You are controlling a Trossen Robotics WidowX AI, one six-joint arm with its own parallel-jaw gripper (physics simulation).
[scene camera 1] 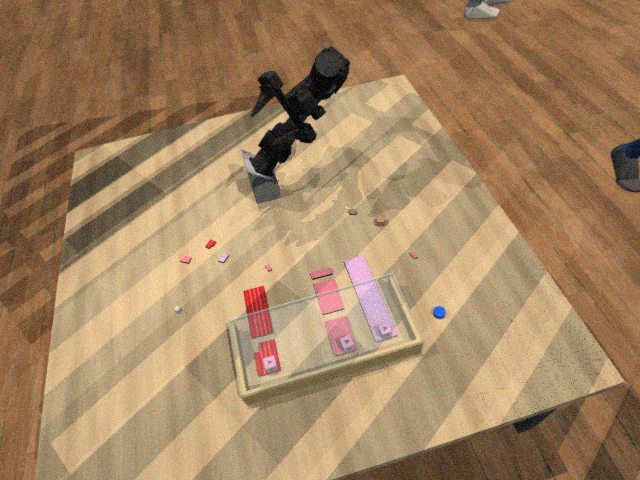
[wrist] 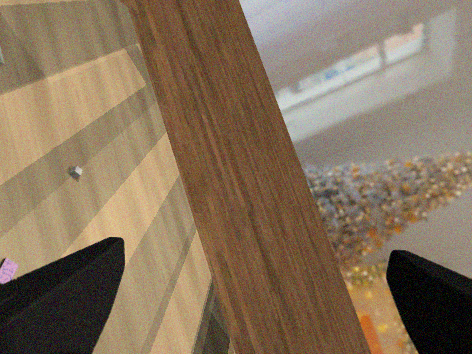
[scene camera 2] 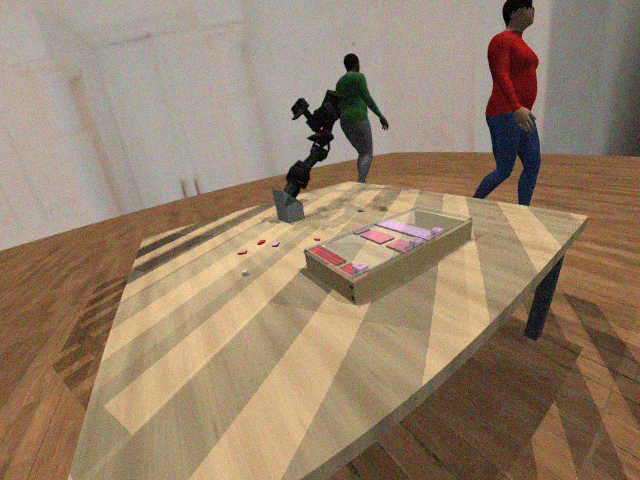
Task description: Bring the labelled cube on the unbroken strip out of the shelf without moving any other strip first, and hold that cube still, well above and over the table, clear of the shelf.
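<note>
The low glass-topped shelf (scene camera 1: 330, 369) (scene camera 2: 413, 266) has wooden walls. In it an unbroken lilac strip (scene camera 1: 368, 291) (scene camera 2: 400, 227) pokes out on the arm's side and bears a small pale pink labelled cube (scene camera 1: 385, 329) (scene camera 2: 436, 231) at its far end. A pink strip (scene camera 1: 328, 296) (scene camera 2: 377, 236) and a striped red strip (scene camera 1: 258, 311) (scene camera 2: 326, 255) are in separate pieces; a similar cube (scene camera 1: 346, 342) (scene camera 2: 415, 242) and another cube (scene camera 1: 269, 362) (scene camera 2: 359, 267) sit on their far pieces. My gripper (scene camera 1: 270, 131) (scene camera 2: 301, 127) (wrist: 257, 257) is open and empty, high up near the arm's base, away from the shelf.
Small chips lie between arm and shelf: red (scene camera 1: 210, 243), pink (scene camera 1: 185, 259) and lilac (scene camera 1: 223, 258) (wrist: 9, 270). A white bit (scene camera 1: 177, 308) (wrist: 76, 172) lies left of the shelf, a blue disc (scene camera 1: 438, 312) right of it. A brown block (scene camera 1: 380, 221) lies behind the strips. Two people stand beyond the table.
</note>
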